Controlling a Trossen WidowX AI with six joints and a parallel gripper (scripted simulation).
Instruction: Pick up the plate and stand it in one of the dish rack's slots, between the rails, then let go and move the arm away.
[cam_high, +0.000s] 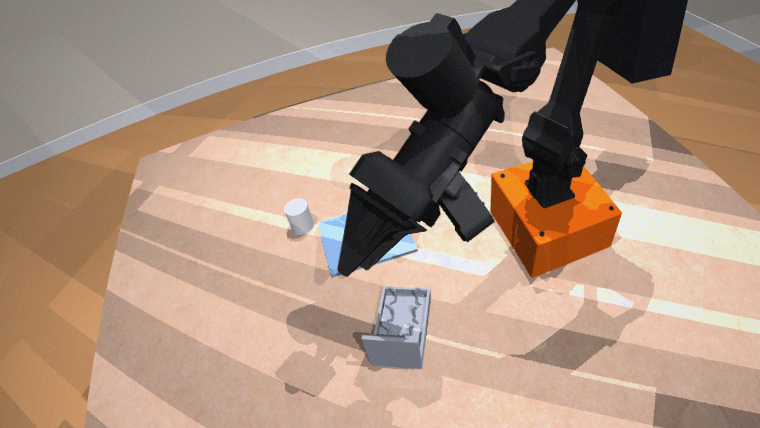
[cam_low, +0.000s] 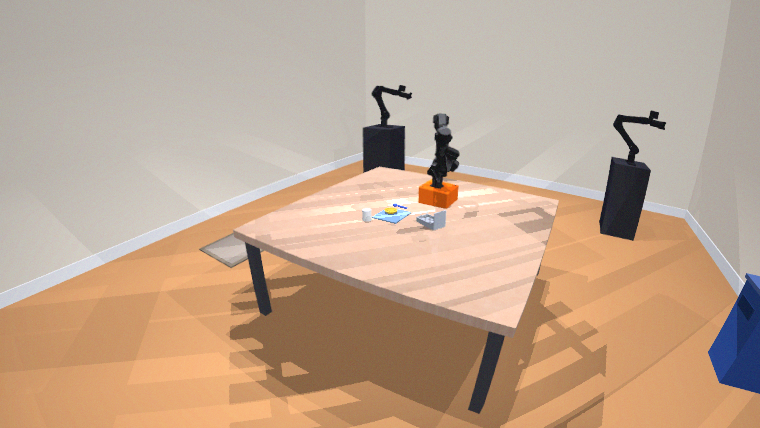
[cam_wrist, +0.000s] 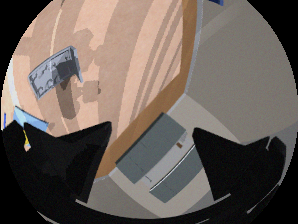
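Right now the yellow plate is 6 cm behind my gripper tip, 28 cm to the right of it and 23 cm below it. The rest, counted from my gripper tip: grey dish rack (4 cm behind, 7 cm to the right, 22 cm below); light blue mat (4 cm behind, 27 cm to the right, 24 cm below); cup (6 cm ahead, 34 cm to the right, 22 cm below).
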